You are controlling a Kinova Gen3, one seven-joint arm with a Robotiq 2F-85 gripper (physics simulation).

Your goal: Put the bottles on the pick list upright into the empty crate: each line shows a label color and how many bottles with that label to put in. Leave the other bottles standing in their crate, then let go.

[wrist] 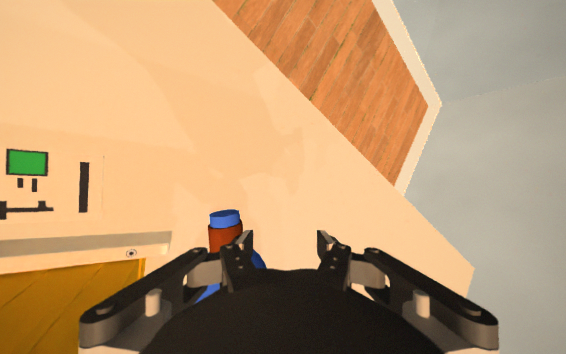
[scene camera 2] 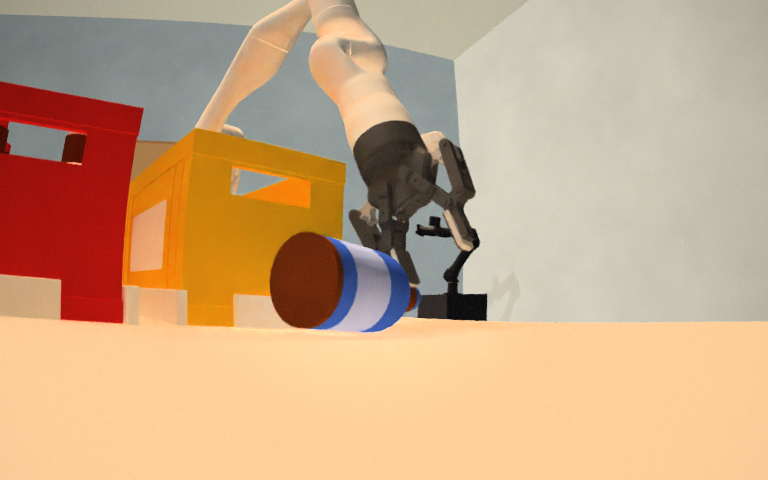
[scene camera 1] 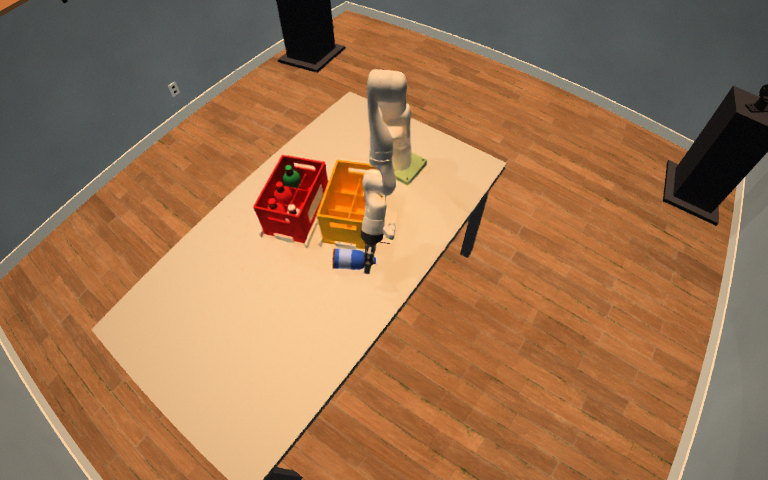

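Pixels of known places: gripper, fingertip midpoint: (wrist: pixel 284 240) (scene camera 2: pixel 438 267) (scene camera 1: pixel 367 268); arm's base at its link origin: (scene camera 1: pixel 400 162).
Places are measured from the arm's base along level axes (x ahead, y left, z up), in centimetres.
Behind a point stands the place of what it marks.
Note:
A blue bottle (scene camera 1: pixel 346 258) {z 4.4, x 53.7, y 6.8 cm} (scene camera 2: pixel 368 288) {z 0.9, x 56.3, y 6.3 cm} (wrist: pixel 225 237) {z 1.9, x 48.0, y 13.7 cm} with a white band and brown neck lies on its side in front of the yellow crate (scene camera 1: pixel 339 233) {z 5.3, x 46.4, y -0.7 cm} (scene camera 2: pixel 260 249) {z 4.4, x 46.1, y 0.2 cm} (wrist: pixel 65 310) {z 4.3, x 41.2, y 9.3 cm}. My gripper (scene camera 1: pixel 368 270) {z 3.1, x 53.0, y 15.0 cm} (scene camera 2: pixel 441 264) {z 3.1, x 53.0, y 15.0 cm} (wrist: pixel 284 240) {z 3.1, x 53.0, y 15.0 cm} is partly open and empty, low at the bottle's neck end; in the wrist view the neck is left of the left finger, not between the fingers. The yellow crate's visible compartments are empty; the arm hides part. The red crate (scene camera 1: pixel 283 226) {z 6.0, x 54.1, y -20.8 cm} (scene camera 2: pixel 67 226) {z 4.2, x 53.4, y -18.0 cm} holds a green bottle (scene camera 1: pixel 291 177) {z 9.5, x 35.1, y -30.3 cm}, two red bottles (scene camera 1: pixel 283 195) {z 9.3, x 43.9, y -27.7 cm} (scene camera 1: pixel 272 204) {z 13.0, x 51.4, y -26.3 cm} and a white-capped one (scene camera 1: pixel 291 209) {z 13.3, x 50.0, y -18.2 cm}.
Part of the pick list shows in the wrist view, with a green square (wrist: pixel 27 162) {z -2.7, x 34.4, y 14.0 cm} and black marks; its other lines are out of view. Low pale brackets stand at the crates' feet. The arm's green base plate (scene camera 1: pixel 412 169) {z 0.0, x 1.0, y 6.4 cm} is behind the yellow crate. The table edge is beyond the gripper.

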